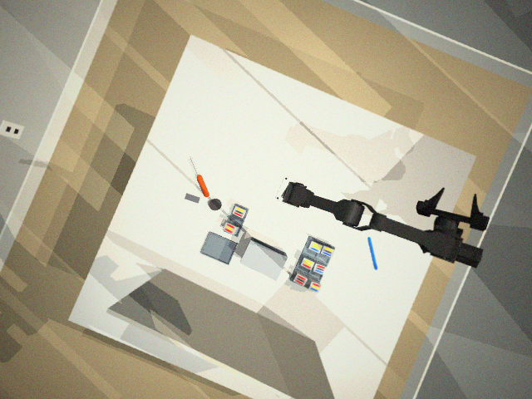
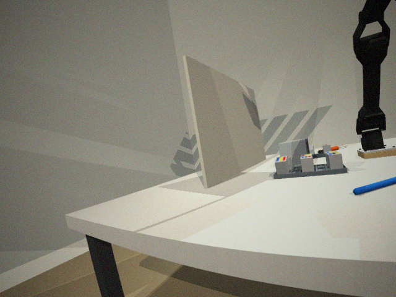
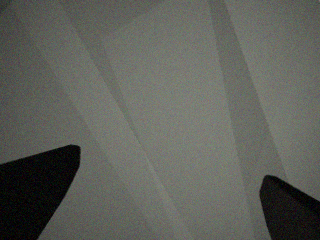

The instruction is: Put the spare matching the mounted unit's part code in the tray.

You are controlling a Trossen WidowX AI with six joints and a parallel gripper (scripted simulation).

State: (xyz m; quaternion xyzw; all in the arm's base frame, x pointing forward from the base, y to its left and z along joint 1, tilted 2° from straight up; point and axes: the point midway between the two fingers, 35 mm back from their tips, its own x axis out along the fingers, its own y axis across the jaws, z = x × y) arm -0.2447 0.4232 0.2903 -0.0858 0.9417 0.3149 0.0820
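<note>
Now: the grey block 55 cm ahead of my gripper tip, 28 cm below it and 20 cm to the right of it. From my gripper tip the other things lie so: grey mounted unit (55 cm ahead, 36 cm to the right, 27 cm below); blue pen (31 cm below, 30 cm ahead, 1 cm to the left); pale panel (79 cm ahead, 35 cm to the right, 10 cm below).
</note>
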